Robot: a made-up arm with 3 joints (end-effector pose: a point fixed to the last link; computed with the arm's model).
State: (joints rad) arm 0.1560 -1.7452 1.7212
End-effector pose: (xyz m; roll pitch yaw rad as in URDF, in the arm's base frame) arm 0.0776 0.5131 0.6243 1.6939 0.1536 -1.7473
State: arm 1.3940 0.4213 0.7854
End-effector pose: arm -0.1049 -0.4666 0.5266 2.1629 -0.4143 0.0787
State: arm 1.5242 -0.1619 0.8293
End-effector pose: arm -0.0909 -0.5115 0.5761 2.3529 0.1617 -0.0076
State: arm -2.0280 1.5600 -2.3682
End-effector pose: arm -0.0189 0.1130 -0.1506 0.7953 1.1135 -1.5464
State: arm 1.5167 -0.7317 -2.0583
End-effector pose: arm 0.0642 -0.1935 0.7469 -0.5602 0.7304 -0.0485
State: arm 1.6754 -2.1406 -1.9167
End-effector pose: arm 0.3731 -0.2866 0.5164 2.6035 0.9925 2.9800
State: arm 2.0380 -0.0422 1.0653
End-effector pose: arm -0.1004 -0.6412 0.2155 3.1037 0.0377 0.0190
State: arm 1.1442 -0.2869 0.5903
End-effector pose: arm -0.0685 -0.2768 0.7895 1.7186 0.2606 -0.1215
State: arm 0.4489 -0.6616 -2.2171
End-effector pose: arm 0.0312 0.4608 0.5603 -1.8539 0.2699 -0.6117
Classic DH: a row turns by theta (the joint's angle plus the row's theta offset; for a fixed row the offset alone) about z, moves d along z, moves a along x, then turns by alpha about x. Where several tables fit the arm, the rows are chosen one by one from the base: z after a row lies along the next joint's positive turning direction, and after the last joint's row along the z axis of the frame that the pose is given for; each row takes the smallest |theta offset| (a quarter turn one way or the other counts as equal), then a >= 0, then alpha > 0; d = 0 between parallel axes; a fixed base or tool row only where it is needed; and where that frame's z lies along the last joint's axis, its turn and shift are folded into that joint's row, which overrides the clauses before.
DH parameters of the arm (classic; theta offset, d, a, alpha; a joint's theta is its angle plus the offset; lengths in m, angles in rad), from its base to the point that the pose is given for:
base (fixed): 1.5708 0.097 0 1.5708
joint 1: 0 0.104 0.376 -1.5708
joint 2: 0 0.373 0.088 1.5708
joint 3: 0 -0.205 0.09 -1.5708
tool (fixed): -1.5708 0.139 0 0

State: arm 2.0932 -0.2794 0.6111
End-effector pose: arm -0.0704 -0.7218 0.2714 2.7216 0.2413 0.1422
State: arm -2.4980 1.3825 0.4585
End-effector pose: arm -0.0397 0.1668 -0.4498 -2.5436 0.6304 -1.3369
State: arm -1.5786 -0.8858 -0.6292
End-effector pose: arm 0.1621 0.4270 -0.5946 -2.2123 -0.8858 0.0096
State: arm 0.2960 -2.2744 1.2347
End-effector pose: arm 0.2263 0.3706 0.7367 1.0399 0.2243 -2.2964
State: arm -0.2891 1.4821 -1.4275
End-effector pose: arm -0.1517 0.2715 0.3332 -1.4538 0.2879 1.4783
